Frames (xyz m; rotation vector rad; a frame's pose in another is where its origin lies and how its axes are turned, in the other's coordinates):
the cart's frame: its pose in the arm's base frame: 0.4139 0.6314 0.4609 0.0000 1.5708 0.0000
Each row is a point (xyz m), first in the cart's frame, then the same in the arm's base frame.
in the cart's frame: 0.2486 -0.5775 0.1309
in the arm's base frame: 0.5448 0.0539 0.2123
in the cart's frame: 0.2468 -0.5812 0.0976
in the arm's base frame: 0.5115 0.0502 0.2141
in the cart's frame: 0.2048 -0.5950 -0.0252
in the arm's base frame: 0.3887 0.0364 0.2561
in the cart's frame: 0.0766 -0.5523 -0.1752
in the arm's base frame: 0.2387 0.0791 0.3843
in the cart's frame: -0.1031 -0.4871 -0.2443
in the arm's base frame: 0.1696 0.1443 0.5640
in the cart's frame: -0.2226 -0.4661 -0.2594
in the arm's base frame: 0.1545 0.1653 0.6835
